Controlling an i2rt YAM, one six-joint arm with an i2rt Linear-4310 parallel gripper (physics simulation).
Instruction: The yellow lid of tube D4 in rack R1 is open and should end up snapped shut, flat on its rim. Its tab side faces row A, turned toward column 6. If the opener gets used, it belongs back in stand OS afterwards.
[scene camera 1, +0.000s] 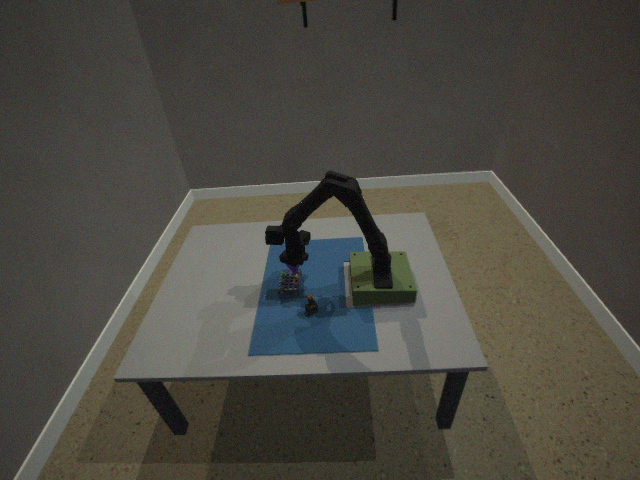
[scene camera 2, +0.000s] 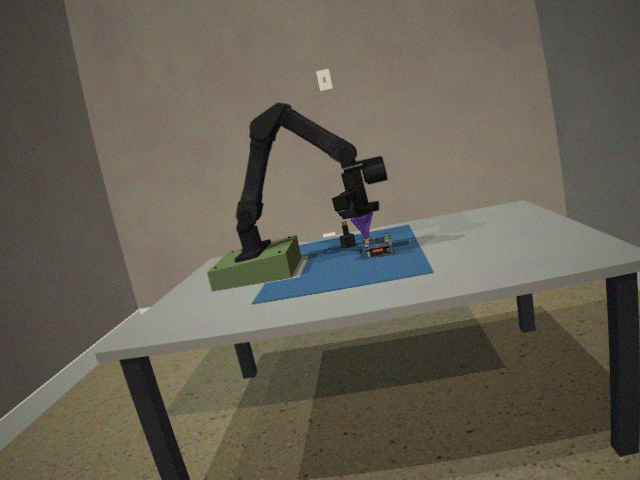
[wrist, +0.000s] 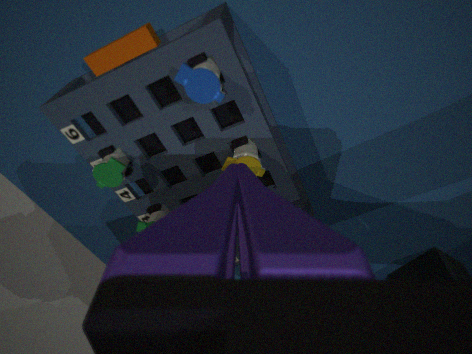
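Where they show: gripper, fingertip midpoint: (scene camera 1: 295, 273) (scene camera 2: 367, 238) (wrist: 237, 176); arm's base, origin of the base link: (scene camera 1: 381, 271) (scene camera 2: 254, 251).
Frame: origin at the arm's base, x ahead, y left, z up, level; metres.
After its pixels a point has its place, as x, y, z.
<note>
Rack R1 (scene camera 1: 289, 295) @(0.374, 0.063, -0.067) (scene camera 2: 391, 249) @(0.419, -0.062, -0.051) (wrist: 145, 82) @(0.374, -0.055, -0.037) is a dark grey tube rack with square holes. The yellow lid (wrist: 251, 165) @(0.346, -0.011, -0.023) is on a pale tube in the wrist view, right of centre. It looks tilted and its lower part is hidden behind the purple fingertips, so its seating on the rim cannot be told. My gripper (scene camera 1: 293, 272) @(0.352, -0.012, -0.017) (scene camera 2: 366, 238) @(0.352, -0.012, -0.017) (wrist: 237, 176) @(0.352, -0.012, -0.017) is shut and empty, pointing down, with its tips at or just over the yellow lid; contact cannot be told. The opener (scene camera 1: 310, 298) @(0.274, 0.152, 0.008) (scene camera 2: 344, 224) @(0.272, 0.144, 0.011), with an orange top, stands in the black stand OS (scene camera 1: 310, 307) @(0.276, 0.164, -0.028) (scene camera 2: 347, 240) @(0.276, 0.134, -0.042).
A blue lid (wrist: 203, 86) @(0.350, -0.049, -0.024) and a green lid (wrist: 108, 173) @(0.406, -0.029, -0.024) are on other tubes; another green lid (wrist: 145, 226) @(0.410, 0.006, -0.025) is partly hidden by the fingers. An orange block (wrist: 122, 50) @(0.378, -0.068, -0.043) is on the rack's end. The rack stands on a blue mat (scene camera 1: 315, 338) @(0.253, 0.277, -0.066) (scene camera 2: 330, 286) @(0.261, -0.283, -0.066).
</note>
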